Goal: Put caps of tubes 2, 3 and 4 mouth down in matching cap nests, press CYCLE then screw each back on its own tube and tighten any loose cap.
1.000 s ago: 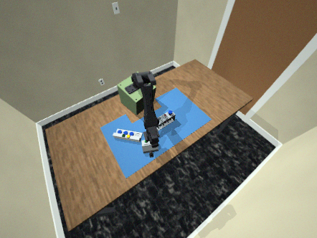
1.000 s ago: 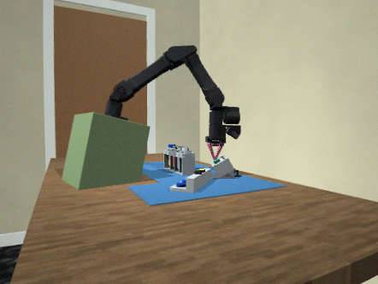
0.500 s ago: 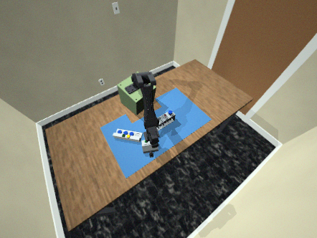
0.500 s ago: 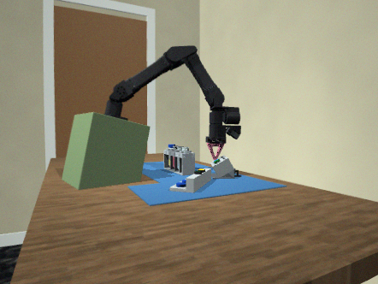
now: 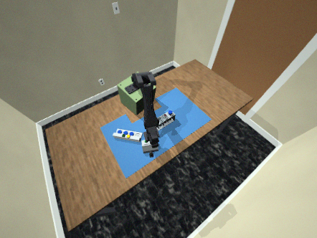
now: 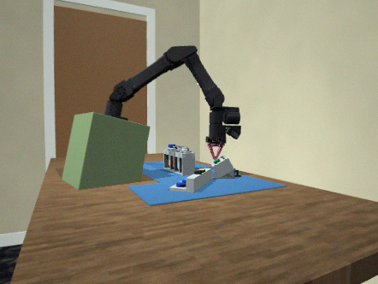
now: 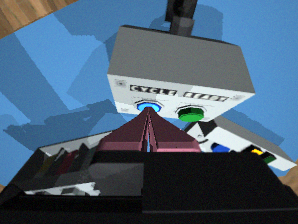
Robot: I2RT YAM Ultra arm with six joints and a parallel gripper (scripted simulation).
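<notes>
My gripper is now 1 cm above the blue cycle key. Also, from my hand: key box (2 cm to the right, 2 cm below); then green key (2 cm behind, 4 cm to the right, 1 cm below).
</notes>
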